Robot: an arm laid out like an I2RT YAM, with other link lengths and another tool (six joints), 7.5 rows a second.
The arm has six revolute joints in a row. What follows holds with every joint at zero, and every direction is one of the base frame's. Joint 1 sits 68 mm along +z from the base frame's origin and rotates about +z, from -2.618 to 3.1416 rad. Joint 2 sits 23.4 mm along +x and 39.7 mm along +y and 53.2 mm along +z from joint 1 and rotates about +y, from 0 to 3.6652 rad. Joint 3 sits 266.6 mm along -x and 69.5 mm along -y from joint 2 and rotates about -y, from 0 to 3.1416 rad. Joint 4 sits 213.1 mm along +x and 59.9 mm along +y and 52.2 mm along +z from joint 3 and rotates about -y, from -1.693 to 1.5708 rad. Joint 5 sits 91.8 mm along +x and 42 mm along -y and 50.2 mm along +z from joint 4 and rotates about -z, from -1.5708 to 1.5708 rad. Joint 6 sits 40.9 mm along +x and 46.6 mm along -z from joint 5 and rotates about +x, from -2.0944 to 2.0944 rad. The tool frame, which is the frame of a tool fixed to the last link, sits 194 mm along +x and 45 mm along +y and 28 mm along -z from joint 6; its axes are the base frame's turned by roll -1.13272, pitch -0.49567 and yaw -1.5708 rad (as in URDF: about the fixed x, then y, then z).
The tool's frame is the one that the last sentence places.
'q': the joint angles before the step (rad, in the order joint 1, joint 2, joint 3, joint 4, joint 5, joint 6). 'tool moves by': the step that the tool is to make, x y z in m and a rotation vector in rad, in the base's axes. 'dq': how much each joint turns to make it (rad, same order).
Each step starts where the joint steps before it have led.
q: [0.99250 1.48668 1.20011 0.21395 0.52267 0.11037]
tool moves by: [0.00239 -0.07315 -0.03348 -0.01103 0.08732 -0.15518]
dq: [-0.04283 -0.15768 -0.14903 -0.11866 0.10316 0.09475]
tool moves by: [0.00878 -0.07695 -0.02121 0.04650 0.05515 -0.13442]
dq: [-0.12542 -0.15488 -0.14117 -0.06452 -0.00603 0.08913]
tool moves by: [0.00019 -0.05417 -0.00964 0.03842 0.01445 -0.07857]
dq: [-0.11535 -0.12620 -0.10139 -0.02770 -0.04453 0.03399]
